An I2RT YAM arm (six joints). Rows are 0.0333 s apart.
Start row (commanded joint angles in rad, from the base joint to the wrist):
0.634 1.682 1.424 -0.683 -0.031 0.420
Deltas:
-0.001 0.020 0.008 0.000 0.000 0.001
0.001 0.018 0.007 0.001 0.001 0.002
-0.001 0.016 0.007 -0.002 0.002 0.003
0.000 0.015 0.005 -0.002 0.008 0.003
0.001 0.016 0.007 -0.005 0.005 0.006
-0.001 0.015 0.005 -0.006 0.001 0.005
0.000 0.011 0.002 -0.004 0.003 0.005
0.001 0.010 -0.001 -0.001 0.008 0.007
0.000 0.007 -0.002 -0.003 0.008 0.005
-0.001 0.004 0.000 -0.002 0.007 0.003
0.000 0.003 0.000 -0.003 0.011 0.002
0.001 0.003 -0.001 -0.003 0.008 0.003
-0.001 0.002 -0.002 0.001 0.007 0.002
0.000 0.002 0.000 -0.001 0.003 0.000
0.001 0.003 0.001 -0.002 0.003 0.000
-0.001 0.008 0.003 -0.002 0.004 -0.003
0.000 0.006 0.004 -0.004 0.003 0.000
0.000 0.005 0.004 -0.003 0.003 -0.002
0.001 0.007 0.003 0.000 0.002 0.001
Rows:
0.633 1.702 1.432 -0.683 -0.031 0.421
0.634 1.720 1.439 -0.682 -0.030 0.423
0.633 1.736 1.446 -0.684 -0.028 0.426
0.633 1.751 1.451 -0.686 -0.020 0.429
0.634 1.767 1.458 -0.691 -0.015 0.435
0.633 1.782 1.463 -0.697 -0.014 0.440
0.633 1.793 1.465 -0.701 -0.011 0.445
0.634 1.803 1.464 -0.702 -0.003 0.452
0.634 1.810 1.462 -0.705 0.005 0.457
0.633 1.814 1.462 -0.707 0.012 0.460
0.633 1.817 1.462 -0.710 0.023 0.462
0.634 1.820 1.461 -0.713 0.031 0.465
0.633 1.822 1.459 -0.712 0.038 0.467
0.633 1.824 1.459 -0.713 0.041 0.467
0.634 1.827 1.460 -0.715 0.044 0.467
0.633 1.835 1.463 -0.717 0.048 0.464
0.633 1.841 1.467 -0.721 0.051 0.464
0.633 1.846 1.471 -0.724 0.054 0.462
0.634 1.853 1.474 -0.724 0.056 0.463

